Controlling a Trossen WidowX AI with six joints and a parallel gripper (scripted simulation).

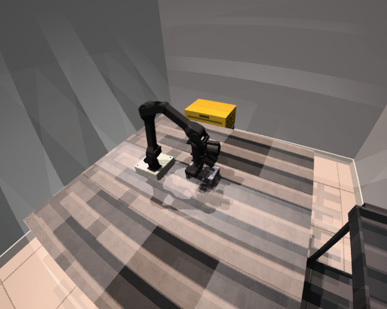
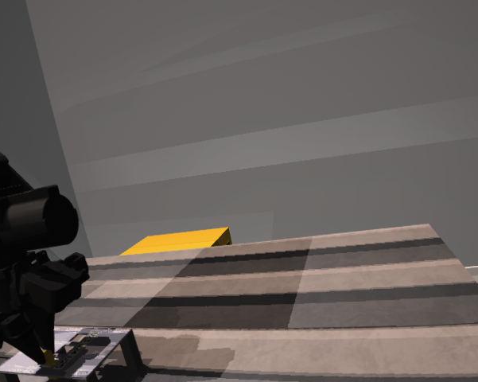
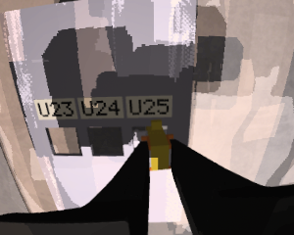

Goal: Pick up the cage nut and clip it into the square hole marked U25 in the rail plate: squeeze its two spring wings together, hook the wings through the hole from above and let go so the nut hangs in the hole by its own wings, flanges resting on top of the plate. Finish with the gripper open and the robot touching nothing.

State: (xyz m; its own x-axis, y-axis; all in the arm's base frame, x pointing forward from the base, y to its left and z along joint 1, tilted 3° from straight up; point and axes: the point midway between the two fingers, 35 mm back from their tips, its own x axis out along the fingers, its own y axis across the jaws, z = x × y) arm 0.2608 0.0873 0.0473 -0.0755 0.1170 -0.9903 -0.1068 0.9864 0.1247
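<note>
Right now the cage nut is 10 mm below my gripper tip.
</note>
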